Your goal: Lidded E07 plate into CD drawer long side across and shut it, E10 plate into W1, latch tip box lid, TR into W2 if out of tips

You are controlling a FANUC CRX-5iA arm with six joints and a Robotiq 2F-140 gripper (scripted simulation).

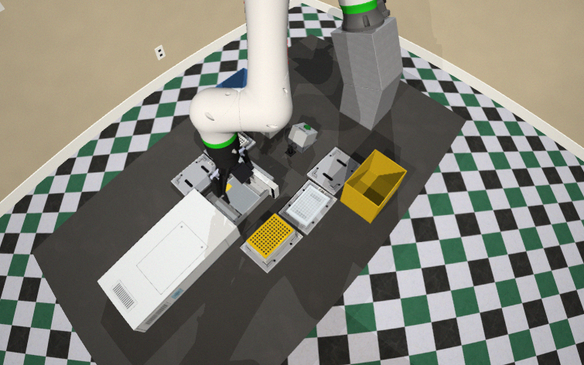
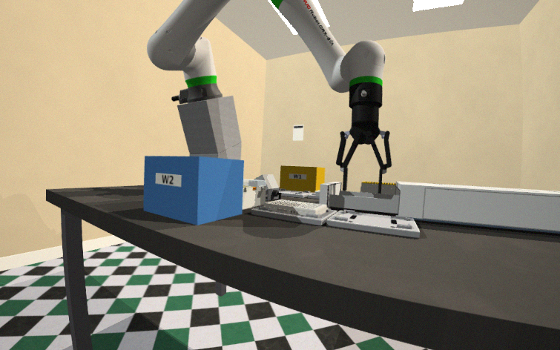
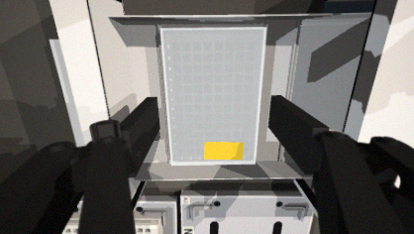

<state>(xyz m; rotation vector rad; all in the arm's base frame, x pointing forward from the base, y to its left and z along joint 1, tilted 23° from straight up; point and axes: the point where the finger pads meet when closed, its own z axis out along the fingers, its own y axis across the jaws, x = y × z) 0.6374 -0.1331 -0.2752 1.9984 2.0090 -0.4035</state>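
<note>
Right now the lid is 50 mm below my hand. The rest, counted from my hand: cooler drawer: 40 mm below, 40 mm ahead; then black assay plate: 50 mm below; then cooler CD: 180 mm ahead, 30 mm below.
</note>
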